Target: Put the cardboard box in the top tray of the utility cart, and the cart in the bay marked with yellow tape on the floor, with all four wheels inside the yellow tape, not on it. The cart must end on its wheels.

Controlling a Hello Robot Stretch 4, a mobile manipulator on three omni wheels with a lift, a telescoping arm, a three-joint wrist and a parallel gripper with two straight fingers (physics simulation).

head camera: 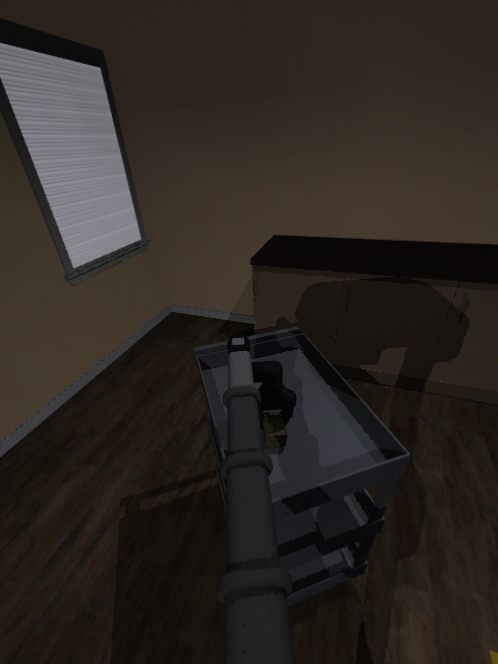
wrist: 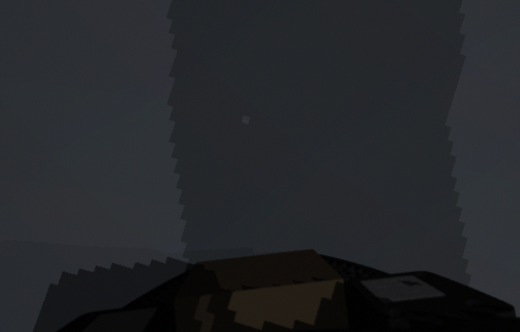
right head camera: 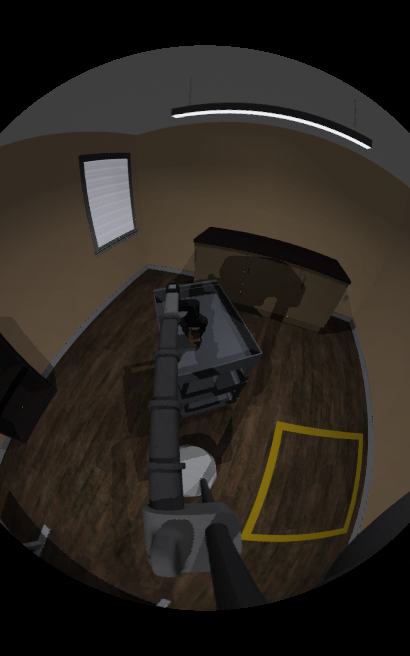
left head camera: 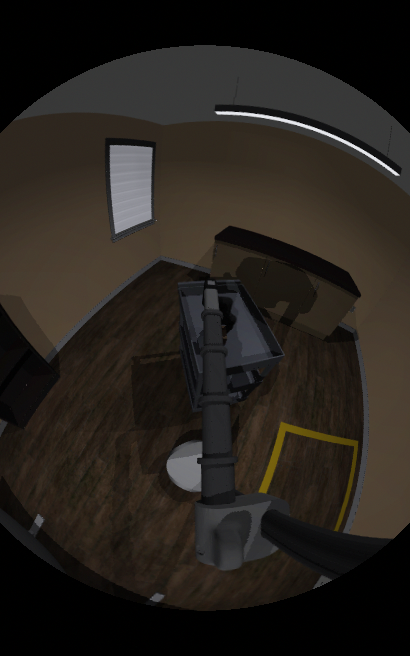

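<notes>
The cardboard box (head camera: 274,430) (right head camera: 194,337) (wrist: 275,301) is small and brown. My gripper (head camera: 274,417) (wrist: 258,285) is shut on it and holds it inside the top tray's walls, toward the left side. Whether the box touches the tray floor cannot be told. The grey utility cart (head camera: 348,482) (left head camera: 260,367) (right head camera: 230,367) stands upright, with lower shelves below the top tray; its wheels are not clearly visible. The bay of yellow tape (left head camera: 320,435) (right head camera: 320,431) lies on the floor to the right of the cart and nearer me. The cart stands outside it.
A low cabinet (head camera: 300,305) (left head camera: 270,275) (right head camera: 270,280) with a dark top stands behind and to the right of the cart. A dark shelf unit is at the far left. A white round thing (left head camera: 185,465) (right head camera: 200,470) is below my arm. A wall runs close along the bay's right side.
</notes>
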